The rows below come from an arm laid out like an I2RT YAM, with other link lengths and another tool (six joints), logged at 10 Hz.
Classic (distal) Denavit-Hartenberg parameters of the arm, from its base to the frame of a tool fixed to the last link. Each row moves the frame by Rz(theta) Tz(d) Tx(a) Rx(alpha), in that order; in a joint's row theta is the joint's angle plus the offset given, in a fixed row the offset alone. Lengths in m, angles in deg.
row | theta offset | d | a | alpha
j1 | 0 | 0.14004 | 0.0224 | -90
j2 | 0 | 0 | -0.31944 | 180
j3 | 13.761 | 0 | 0.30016 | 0
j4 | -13.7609 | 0.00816 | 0.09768 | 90
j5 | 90 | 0.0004 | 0 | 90
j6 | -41 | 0.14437 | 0.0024 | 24.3
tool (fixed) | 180 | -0.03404 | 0 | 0
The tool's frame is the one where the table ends.
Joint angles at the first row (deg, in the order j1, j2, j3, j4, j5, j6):
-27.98 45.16 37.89 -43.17 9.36 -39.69
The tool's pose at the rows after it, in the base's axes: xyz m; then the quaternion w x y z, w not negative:
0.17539, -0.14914, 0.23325, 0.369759, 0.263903, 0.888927, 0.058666
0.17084, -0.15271, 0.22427, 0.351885, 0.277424, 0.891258, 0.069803
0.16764, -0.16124, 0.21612, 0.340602, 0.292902, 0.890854, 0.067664
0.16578, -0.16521, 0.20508, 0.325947, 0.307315, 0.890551, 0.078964
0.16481, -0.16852, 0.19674, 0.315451, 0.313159, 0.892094, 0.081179
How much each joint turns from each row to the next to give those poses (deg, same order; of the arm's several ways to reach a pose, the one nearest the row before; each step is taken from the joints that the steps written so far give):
-2.84 0.69 -0.52 -0.26 -1.24 -1.22
-2.20 1.36 -0.19 -0.97 -1.70 -0.59
-2.41 1.73 -0.48 0.75 -0.38 -0.74
-1.70 1.97 -0.53 0.22 -1.31 -0.07
-0.91 1.40 -0.63 0.71 -0.25 -0.49

